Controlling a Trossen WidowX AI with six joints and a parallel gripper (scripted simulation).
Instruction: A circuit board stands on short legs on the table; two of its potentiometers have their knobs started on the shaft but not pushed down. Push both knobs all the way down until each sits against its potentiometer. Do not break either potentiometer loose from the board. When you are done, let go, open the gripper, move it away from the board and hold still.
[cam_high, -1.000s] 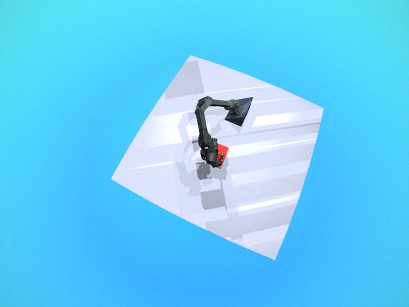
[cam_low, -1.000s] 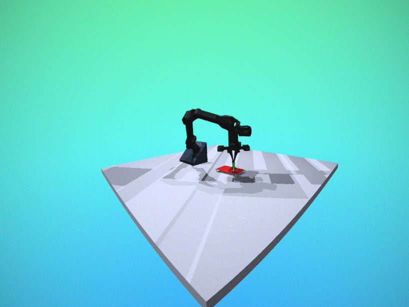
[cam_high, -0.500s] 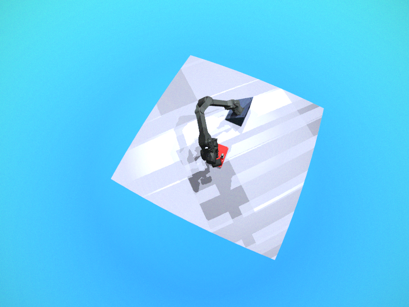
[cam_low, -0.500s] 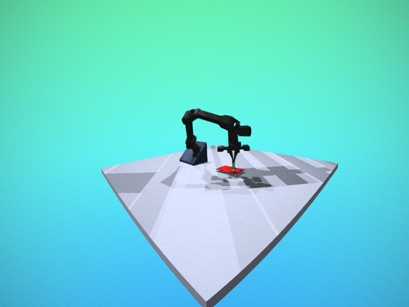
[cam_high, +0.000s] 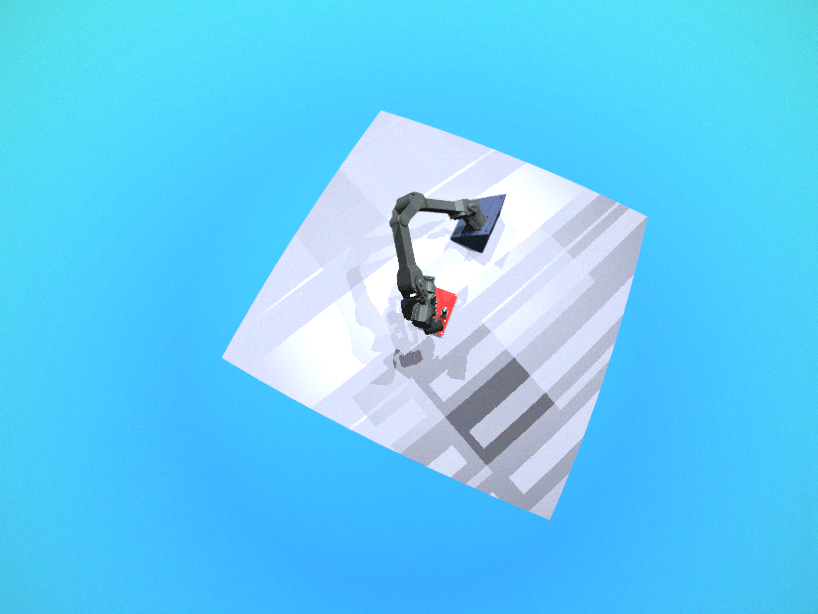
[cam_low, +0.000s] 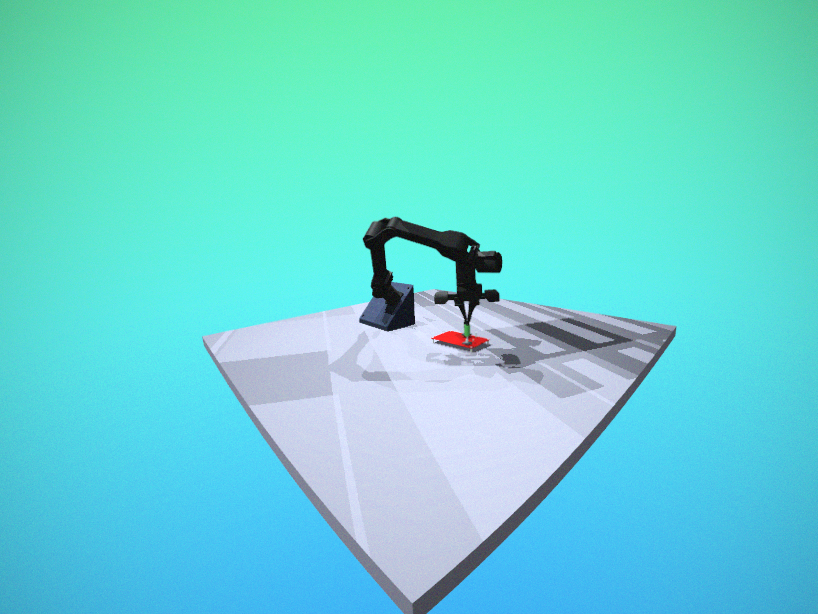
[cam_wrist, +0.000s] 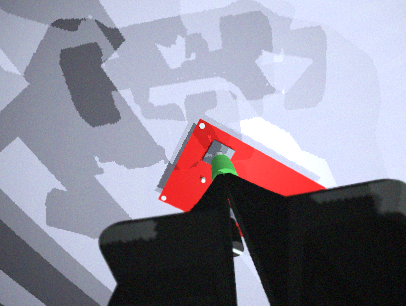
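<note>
Now: gripper tip 2 cm above the green knob. From my gripper tip the other things lie so: potentiometer 5 cm to the left, 5 cm behind, 3 cm below.
</note>
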